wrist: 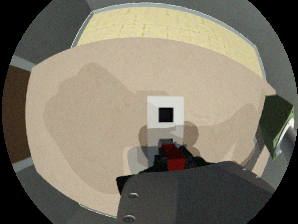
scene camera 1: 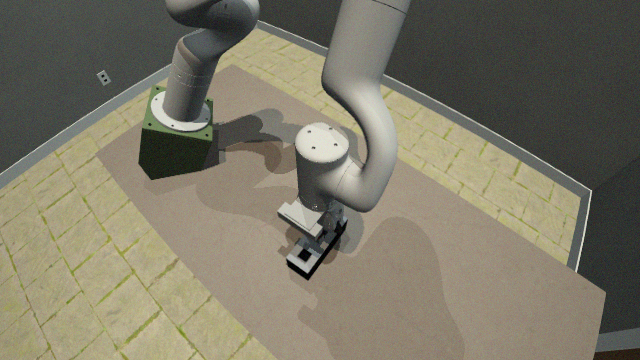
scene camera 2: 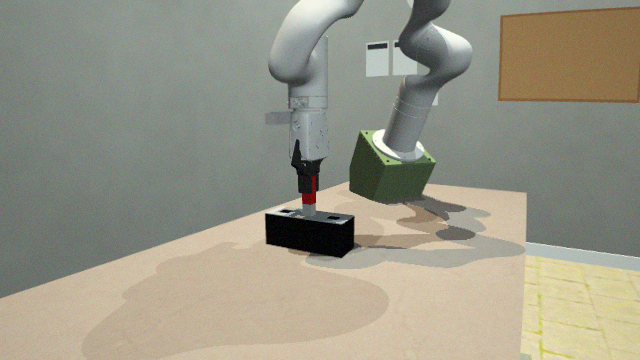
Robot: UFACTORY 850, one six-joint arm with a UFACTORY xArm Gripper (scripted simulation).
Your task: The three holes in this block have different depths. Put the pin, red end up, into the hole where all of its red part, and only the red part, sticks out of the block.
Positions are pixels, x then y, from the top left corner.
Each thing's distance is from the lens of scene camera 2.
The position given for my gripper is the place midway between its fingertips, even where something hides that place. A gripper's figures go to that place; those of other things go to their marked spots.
my gripper [scene camera 2: 308,191]: 0.79 m
black block [scene camera 2: 332,234]: 0.74 m
